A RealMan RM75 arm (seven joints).
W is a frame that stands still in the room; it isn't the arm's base.
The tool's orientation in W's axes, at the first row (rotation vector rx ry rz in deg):
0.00, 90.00, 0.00
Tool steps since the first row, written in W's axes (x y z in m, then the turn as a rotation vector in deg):
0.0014, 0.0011, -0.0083, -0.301, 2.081, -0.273
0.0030, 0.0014, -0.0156, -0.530, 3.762, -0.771
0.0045, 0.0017, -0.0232, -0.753, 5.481, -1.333
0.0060, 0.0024, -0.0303, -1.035, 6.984, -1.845
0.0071, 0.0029, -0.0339, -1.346, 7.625, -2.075
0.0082, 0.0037, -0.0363, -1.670, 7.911, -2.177
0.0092, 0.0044, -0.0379, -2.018, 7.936, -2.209
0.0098, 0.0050, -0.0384, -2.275, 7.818, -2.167
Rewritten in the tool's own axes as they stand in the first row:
0.0083, 0.0011, 0.0014, 0.273, 2.081, -0.301
0.0156, 0.0014, 0.0030, 0.771, 3.762, -0.530
0.0232, 0.0017, 0.0045, 1.333, 5.481, -0.753
0.0303, 0.0024, 0.0060, 1.845, 6.984, -1.035
0.0339, 0.0029, 0.0071, 2.075, 7.625, -1.346
0.0363, 0.0037, 0.0082, 2.177, 7.911, -1.670
0.0379, 0.0044, 0.0092, 2.209, 7.936, -2.018
0.0384, 0.0050, 0.0098, 2.167, 7.818, -2.275

